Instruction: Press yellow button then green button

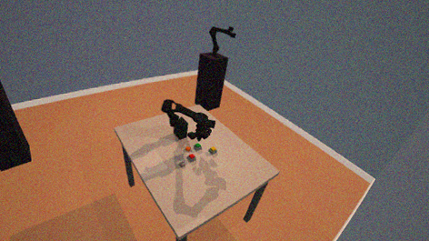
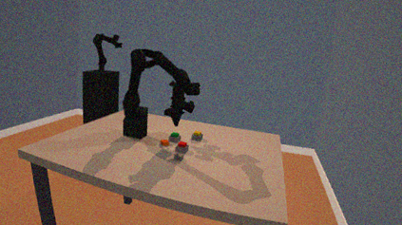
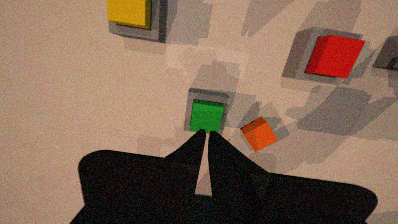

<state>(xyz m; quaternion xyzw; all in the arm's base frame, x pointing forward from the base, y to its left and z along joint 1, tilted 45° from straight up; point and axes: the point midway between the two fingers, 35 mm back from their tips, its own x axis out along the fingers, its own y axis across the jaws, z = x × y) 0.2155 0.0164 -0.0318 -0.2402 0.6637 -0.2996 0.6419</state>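
The green button is 5 cm below my gripper tip. The rest, counted from my gripper tip: red button (11 cm to the right, 7 cm ahead, 5 cm below); small orange block (7 cm to the right, 7 cm below, 3 cm behind); yellow button (10 cm ahead, 8 cm to the left, 5 cm below).
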